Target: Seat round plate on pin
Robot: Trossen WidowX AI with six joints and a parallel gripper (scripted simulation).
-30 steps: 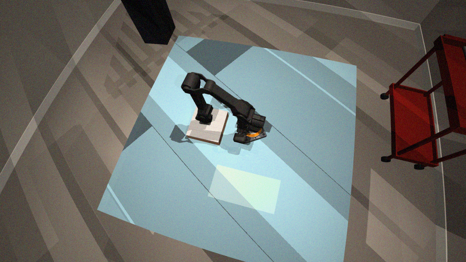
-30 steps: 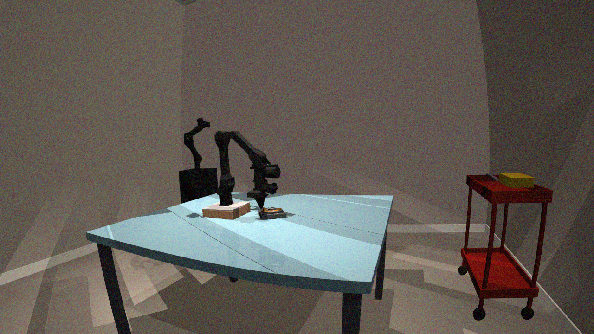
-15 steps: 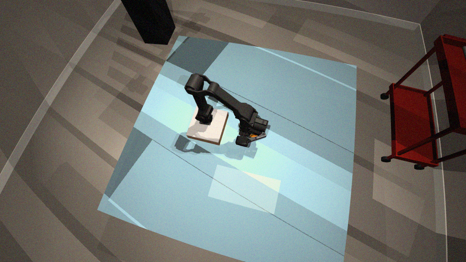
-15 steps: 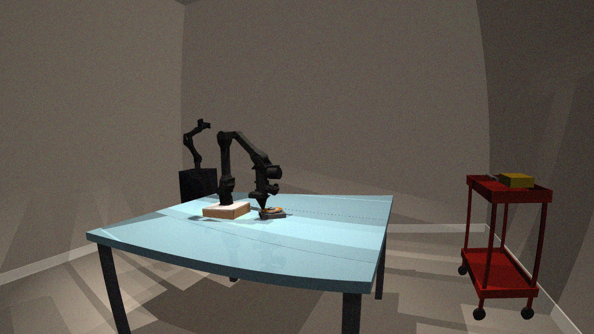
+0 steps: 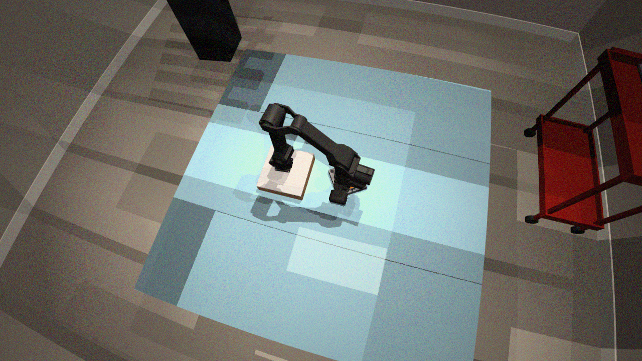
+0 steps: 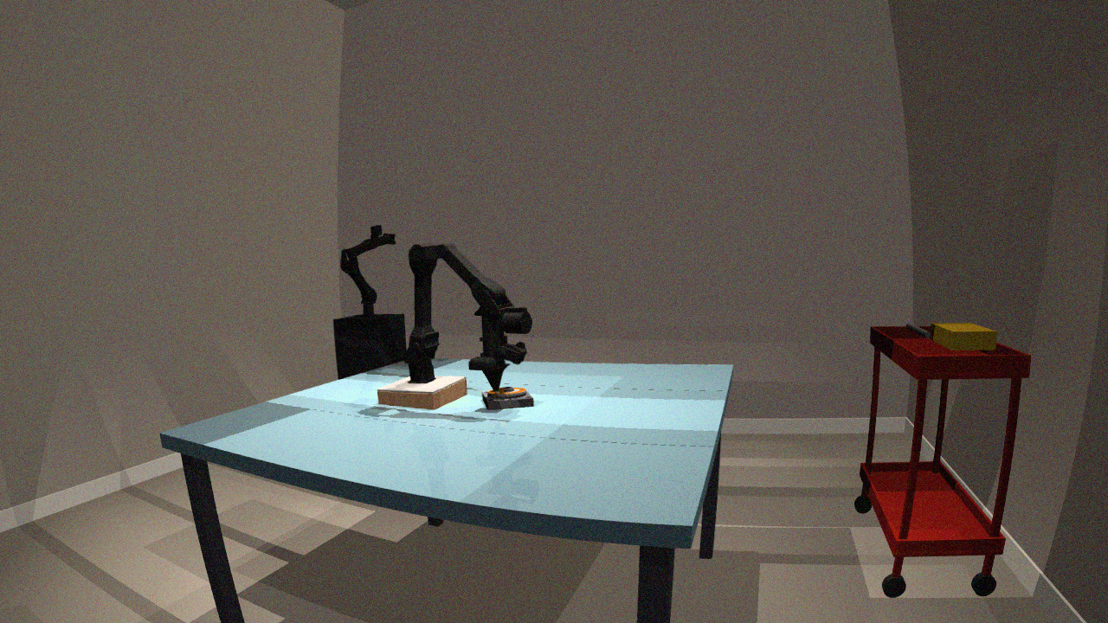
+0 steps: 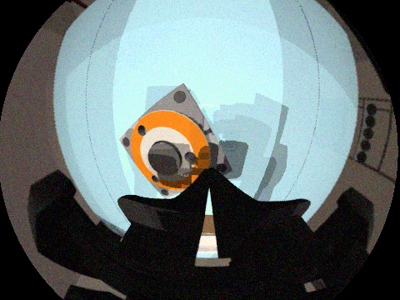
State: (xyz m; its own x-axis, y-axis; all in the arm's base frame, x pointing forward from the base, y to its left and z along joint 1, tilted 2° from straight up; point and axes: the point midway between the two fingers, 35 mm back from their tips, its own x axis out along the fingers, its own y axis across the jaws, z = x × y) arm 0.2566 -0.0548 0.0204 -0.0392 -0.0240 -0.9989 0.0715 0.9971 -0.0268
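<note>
Right now my gripper tip is 1 cm short of the round plate, 3 cm to the right of it and 1 cm above it.
</note>
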